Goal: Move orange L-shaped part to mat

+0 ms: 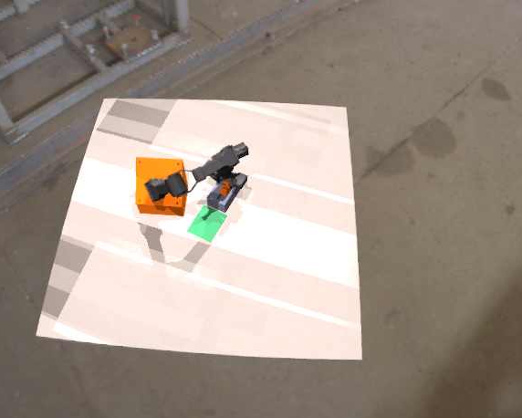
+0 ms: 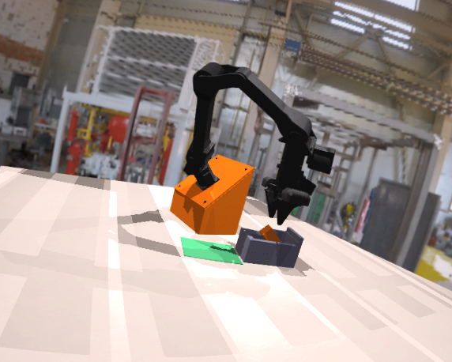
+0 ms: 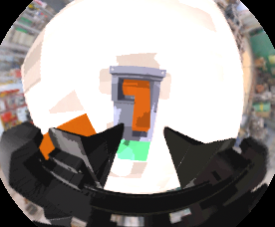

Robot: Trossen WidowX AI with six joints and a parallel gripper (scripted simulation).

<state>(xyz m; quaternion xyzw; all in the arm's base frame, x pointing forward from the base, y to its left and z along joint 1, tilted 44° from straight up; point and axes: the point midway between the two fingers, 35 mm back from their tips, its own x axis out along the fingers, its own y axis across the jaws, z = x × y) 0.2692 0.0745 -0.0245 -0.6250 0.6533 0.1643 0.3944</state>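
Right now the orange L-shaped part is 7 cm below my gripper tip, 4 cm to the left of it and 1 cm behind it. From my gripper tip the other things lie so: green mat: 13 cm to the right, 13 cm below, 6 cm behind.
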